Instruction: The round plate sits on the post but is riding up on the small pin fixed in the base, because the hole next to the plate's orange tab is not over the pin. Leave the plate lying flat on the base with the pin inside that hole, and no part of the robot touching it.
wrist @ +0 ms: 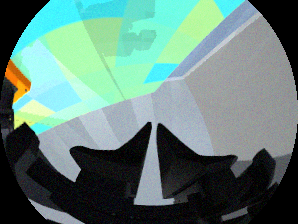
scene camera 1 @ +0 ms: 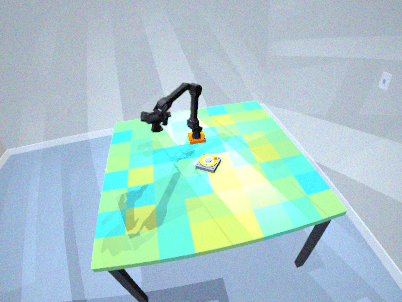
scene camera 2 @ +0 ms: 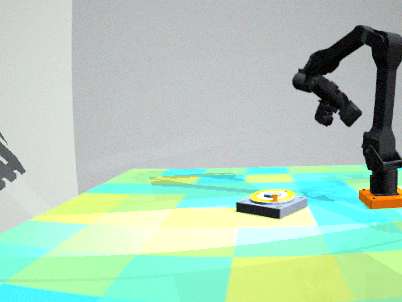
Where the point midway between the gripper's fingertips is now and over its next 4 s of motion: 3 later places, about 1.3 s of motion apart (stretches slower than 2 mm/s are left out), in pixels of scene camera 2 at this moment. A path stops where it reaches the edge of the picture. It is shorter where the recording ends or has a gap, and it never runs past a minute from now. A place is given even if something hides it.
The gripper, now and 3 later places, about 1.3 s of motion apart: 354, 114; 265, 178; 274, 196; 284, 195
